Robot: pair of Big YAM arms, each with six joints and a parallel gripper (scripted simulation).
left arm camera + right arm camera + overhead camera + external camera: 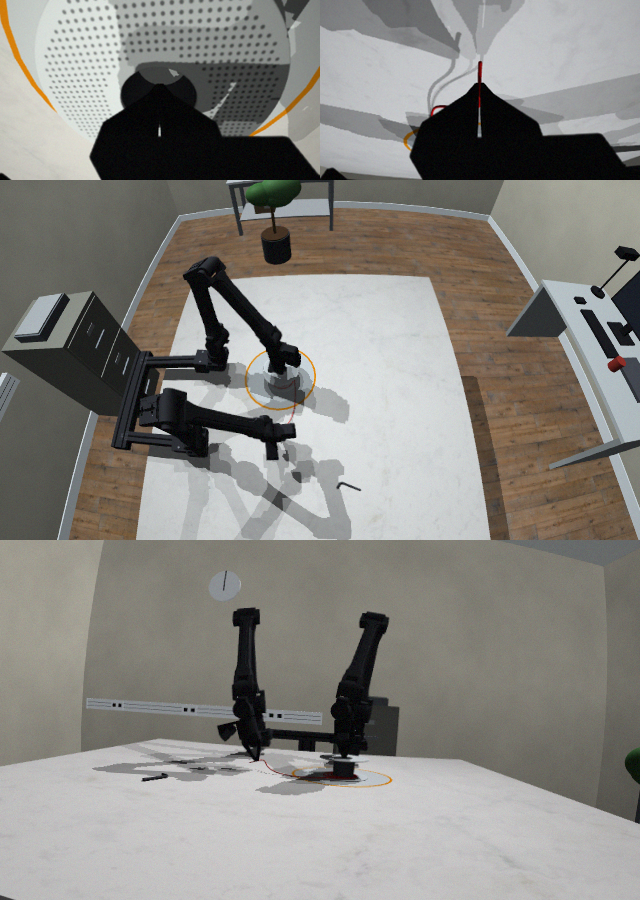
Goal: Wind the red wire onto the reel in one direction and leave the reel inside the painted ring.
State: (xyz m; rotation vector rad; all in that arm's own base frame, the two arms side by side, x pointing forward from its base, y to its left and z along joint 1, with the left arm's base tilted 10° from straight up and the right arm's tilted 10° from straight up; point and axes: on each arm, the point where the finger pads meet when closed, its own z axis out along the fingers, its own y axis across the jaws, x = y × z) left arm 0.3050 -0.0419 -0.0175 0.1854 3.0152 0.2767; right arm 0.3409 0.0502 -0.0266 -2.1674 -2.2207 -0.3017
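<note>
Now: the reel 10 mm ahead of my left hand and 20 mm below it. From my left hand the other things lie so: black hex key: 330 mm ahead, 500 mm to the right, 40 mm below; then orange painted ring: 50 mm below.
</note>
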